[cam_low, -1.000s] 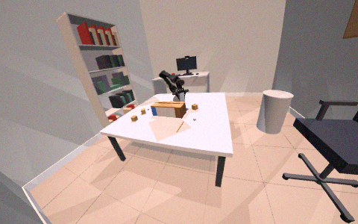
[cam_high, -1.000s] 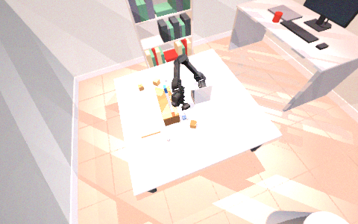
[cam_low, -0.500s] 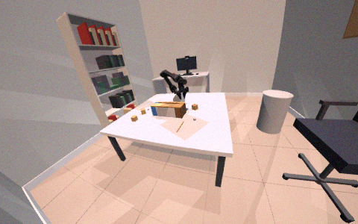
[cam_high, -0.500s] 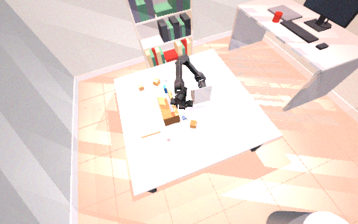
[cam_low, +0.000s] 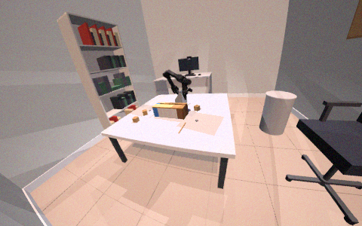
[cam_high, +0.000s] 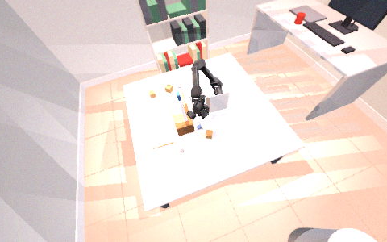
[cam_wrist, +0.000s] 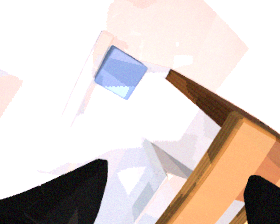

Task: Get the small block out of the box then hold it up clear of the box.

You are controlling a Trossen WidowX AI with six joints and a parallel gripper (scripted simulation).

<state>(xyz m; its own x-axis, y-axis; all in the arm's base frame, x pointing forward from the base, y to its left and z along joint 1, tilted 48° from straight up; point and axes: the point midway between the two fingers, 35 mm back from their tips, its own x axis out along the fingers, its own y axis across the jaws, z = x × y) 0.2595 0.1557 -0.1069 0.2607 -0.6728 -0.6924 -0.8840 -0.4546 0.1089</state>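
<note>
The small blue block lies 20 mm behind my gripper tip, 10 mm to the left of it and 140 mm below it. Round my gripper tip: clear-fronted box (70 mm ahead, 160 mm to the right, 90 mm below); thin stick (320 mm ahead, 80 mm to the left, 150 mm below).
</note>
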